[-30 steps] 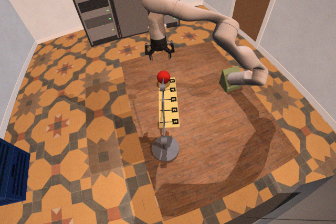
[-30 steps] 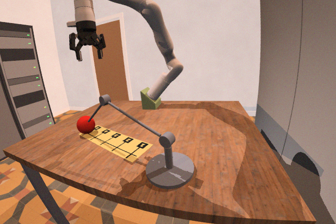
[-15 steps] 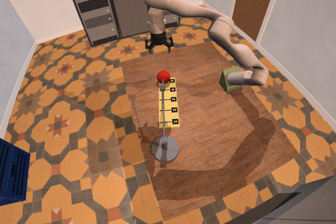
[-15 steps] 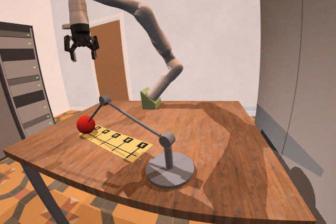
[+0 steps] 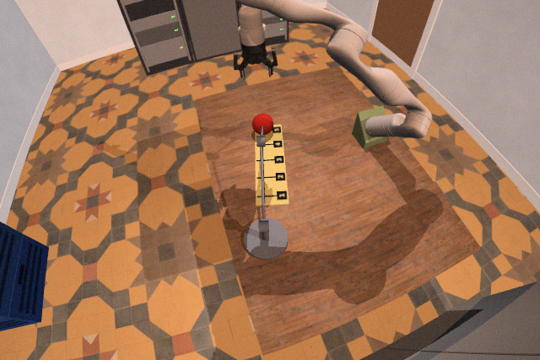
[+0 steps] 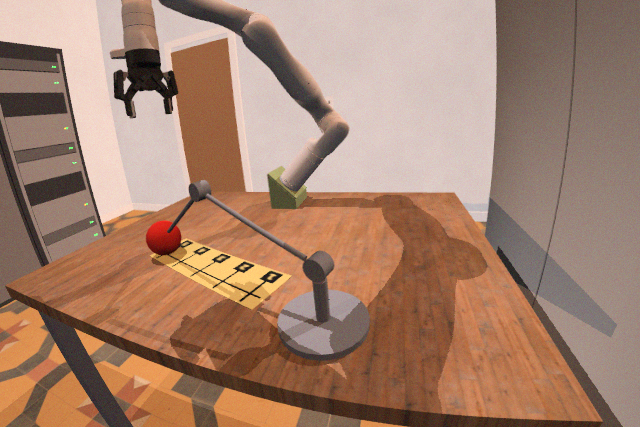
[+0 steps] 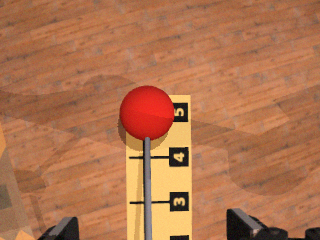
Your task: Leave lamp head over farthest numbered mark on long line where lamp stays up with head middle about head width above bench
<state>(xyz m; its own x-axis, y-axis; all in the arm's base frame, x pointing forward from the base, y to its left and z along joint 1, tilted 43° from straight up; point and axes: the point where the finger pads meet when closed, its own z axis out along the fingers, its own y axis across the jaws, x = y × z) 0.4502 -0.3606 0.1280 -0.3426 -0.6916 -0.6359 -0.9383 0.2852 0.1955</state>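
My hand is 80 mm to the right of the yellow numbered strip and 390 mm above it. Round my hand: round grey base: 170 mm ahead, 410 mm to the left, 360 mm below.
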